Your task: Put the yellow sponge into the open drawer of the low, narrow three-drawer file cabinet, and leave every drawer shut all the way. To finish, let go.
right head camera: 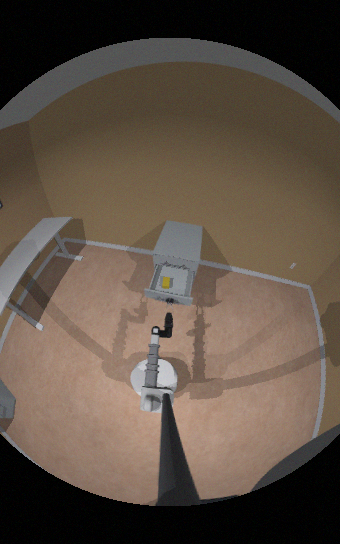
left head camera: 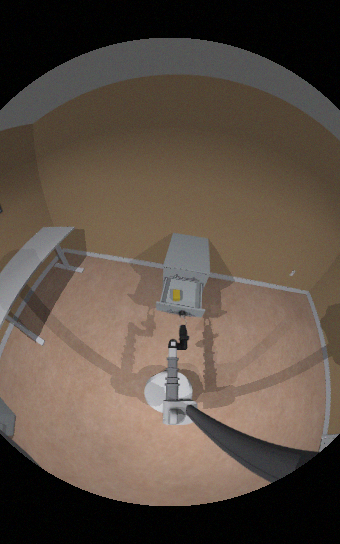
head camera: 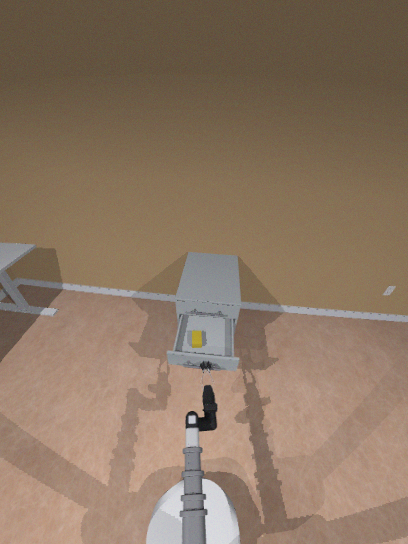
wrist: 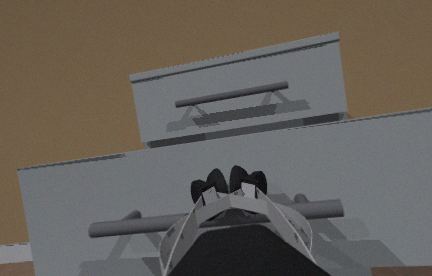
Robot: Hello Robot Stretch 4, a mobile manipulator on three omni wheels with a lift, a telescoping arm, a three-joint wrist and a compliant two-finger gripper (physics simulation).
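Places are measured from the robot's base along level axes (x ahead, y left, z up), in centimetres.
Pixels of known places: gripper, between the fingertips: [right head camera: 169, 297] [left head camera: 181, 309] [head camera: 205, 361] [wrist: 228, 183].
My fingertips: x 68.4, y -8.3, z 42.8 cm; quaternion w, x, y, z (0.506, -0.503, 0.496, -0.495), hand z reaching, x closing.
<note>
Ahead of a thing's pixels: the offset from my fingertips to its top centre. "*": to the spot under its first point. Level surfaces: height alone.
The yellow sponge {dx +18.0, dy +4.4, dz -1.9 cm} [head camera: 197, 339] [left head camera: 176, 295] [right head camera: 166, 282] lies inside the open drawer, left of its middle. The grey file cabinet {* dx +53.3, dy -7.7, dz +19.0 cm} [head camera: 212, 277] [left head camera: 187, 252] [right head camera: 178, 240] stands against the wall. Its open drawer {* dx +2.5, dy +15.0, dz -0.2 cm} [head camera: 179, 358] [left head camera: 166, 307] [right head camera: 154, 295] [wrist: 75, 190] is pulled out below the top drawer [wrist: 155, 90], which looks shut. The lowest drawer is hidden. My gripper [head camera: 205, 366] [left head camera: 183, 313] [right head camera: 170, 301] [wrist: 228, 183] is shut with nothing between its fingertips. The tips are at the open drawer's front, before the middle of its bar handle {* dx -4.6, dy -6.8, dz -2.0 cm} [wrist: 322, 209]; whether they touch it I cannot tell.
A light table {dz +26.5 cm} [head camera: 12, 254] [left head camera: 35, 260] [right head camera: 30, 250] stands to the left, with its feet on the floor. The wall runs behind the cabinet, with a white baseboard [head camera: 345, 314]. A grey object [left head camera: 6, 419] [right head camera: 6, 404] shows at the lower left edge of both side head views.
</note>
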